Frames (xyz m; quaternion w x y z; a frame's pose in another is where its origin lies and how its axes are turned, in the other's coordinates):
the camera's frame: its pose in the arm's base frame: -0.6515 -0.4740 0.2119 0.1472 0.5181 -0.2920 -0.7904
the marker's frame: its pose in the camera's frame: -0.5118 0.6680 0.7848 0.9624 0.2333 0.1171 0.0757
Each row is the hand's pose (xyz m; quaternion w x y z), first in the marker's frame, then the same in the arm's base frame.
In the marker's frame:
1: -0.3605 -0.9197 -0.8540 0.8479 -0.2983 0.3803 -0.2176
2: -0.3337 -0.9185 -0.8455 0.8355 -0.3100 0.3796 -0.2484
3: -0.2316 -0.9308 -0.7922 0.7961 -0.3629 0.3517 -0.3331
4: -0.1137 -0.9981 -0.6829 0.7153 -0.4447 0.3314 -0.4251
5: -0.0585 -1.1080 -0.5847 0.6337 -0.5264 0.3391 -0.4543
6: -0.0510 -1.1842 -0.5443 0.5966 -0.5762 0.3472 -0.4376
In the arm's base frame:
1: 0.0401 -0.1591 0.9462 0.3276 0.8195 -0.0531 -0.4672
2: 0.0257 -0.1753 0.9283 0.3138 0.8252 -0.0213 -0.4692
3: -0.0398 -0.2189 0.8433 0.2750 0.8193 0.0786 -0.4970
4: -0.1329 -0.2205 0.6960 0.2481 0.7934 0.2220 -0.5096
5: -0.1820 -0.1602 0.5591 0.2736 0.7538 0.3309 -0.4974
6: -0.1847 -0.1089 0.4895 0.3138 0.7226 0.3708 -0.4919

